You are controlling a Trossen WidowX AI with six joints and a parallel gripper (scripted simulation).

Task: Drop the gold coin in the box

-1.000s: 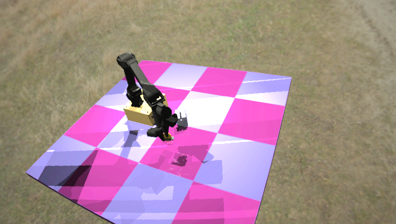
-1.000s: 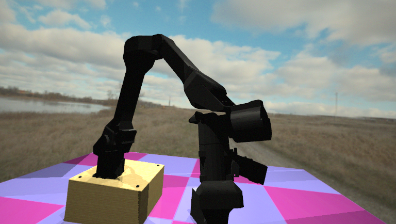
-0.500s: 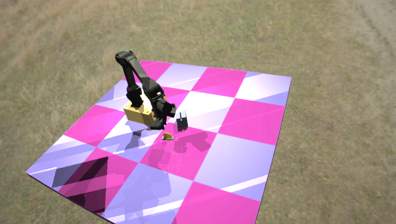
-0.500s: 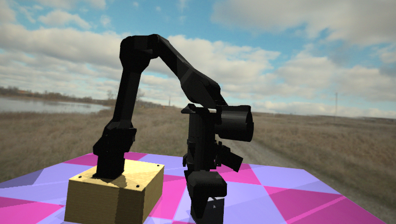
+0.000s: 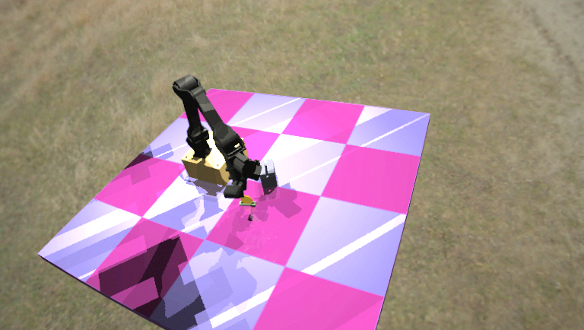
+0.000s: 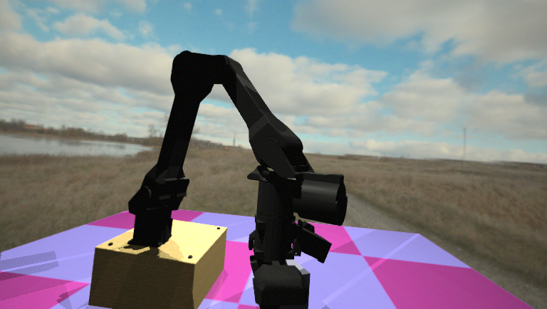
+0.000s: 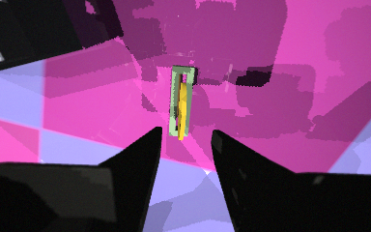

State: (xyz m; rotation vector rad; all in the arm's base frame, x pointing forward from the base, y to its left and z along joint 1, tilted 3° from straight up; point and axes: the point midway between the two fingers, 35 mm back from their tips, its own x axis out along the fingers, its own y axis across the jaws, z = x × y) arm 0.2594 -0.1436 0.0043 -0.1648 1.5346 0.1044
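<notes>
The gold coin lies 40 mm below my gripper tip.
</notes>
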